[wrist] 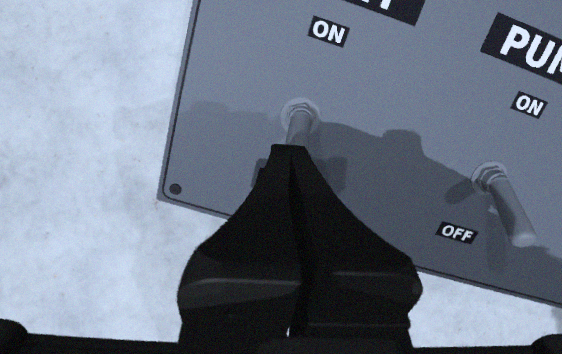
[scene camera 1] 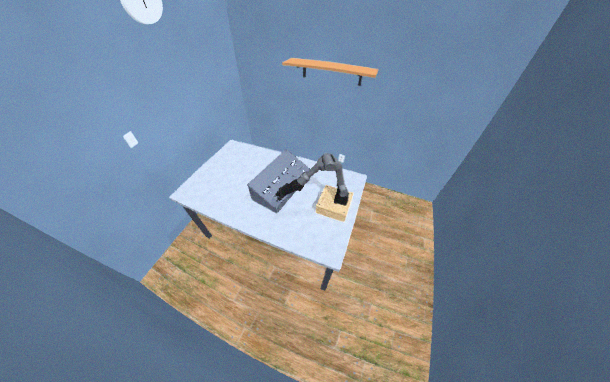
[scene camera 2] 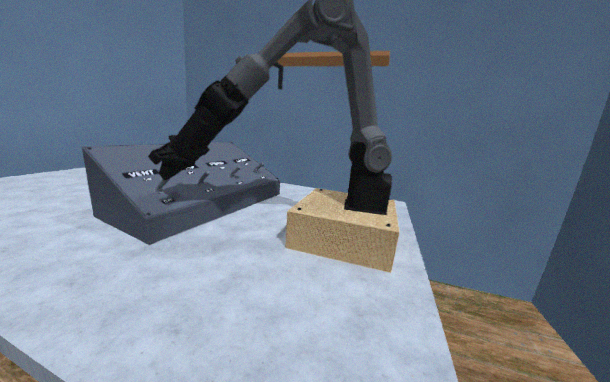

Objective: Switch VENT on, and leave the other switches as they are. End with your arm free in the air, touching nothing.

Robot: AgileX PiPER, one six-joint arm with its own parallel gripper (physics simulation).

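The grey switch panel [scene camera 1: 270, 169] [scene camera 2: 112, 192] [wrist: 240, 65] stands on the table. The VENT lever [scene camera 2: 161, 185] [wrist: 299, 128] leans toward its OFF side. Its far end is hidden behind my fingertips in the wrist view. My gripper [scene camera 1: 279, 198] [scene camera 2: 164, 177] [wrist: 286, 164] is shut, with its tips together at the VENT lever, on the OFF side of its base. Whether they touch it I cannot tell. The ON label [wrist: 328, 31] of VENT shows above the lever's base. The PUMP lever [wrist: 514, 215] [scene camera 2: 203, 178] leans toward its OFF label [wrist: 456, 232].
Two more levers [scene camera 2: 235, 173] [scene camera 2: 259, 168] stand farther along the panel. The arm's base is on a wooden block [scene camera 1: 330, 210] [scene camera 2: 340, 240] near the end of the white table [scene camera 1: 210, 180] [scene camera 2: 225, 310]. An orange shelf [scene camera 1: 330, 66] [scene camera 2: 320, 59] hangs on the wall behind.
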